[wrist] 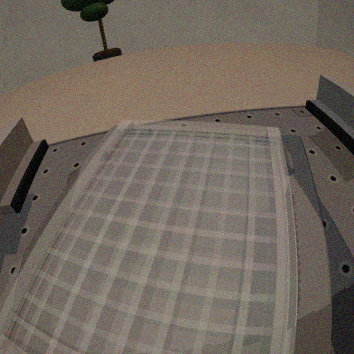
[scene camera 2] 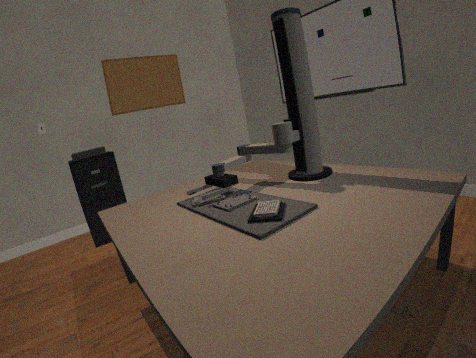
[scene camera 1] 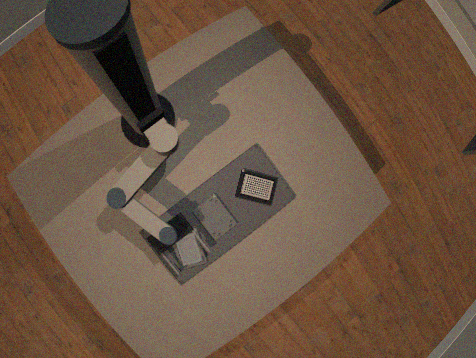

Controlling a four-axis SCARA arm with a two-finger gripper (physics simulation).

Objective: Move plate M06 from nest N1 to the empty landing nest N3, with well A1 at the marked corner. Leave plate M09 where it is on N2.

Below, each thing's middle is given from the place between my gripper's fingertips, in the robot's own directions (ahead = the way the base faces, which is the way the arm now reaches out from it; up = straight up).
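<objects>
With the grey nest with pegs [scene camera 1: 212, 214] in the scene, I find my gripper 19 cm to the right of it, 10 cm past it and 3 cm above it.
</objects>
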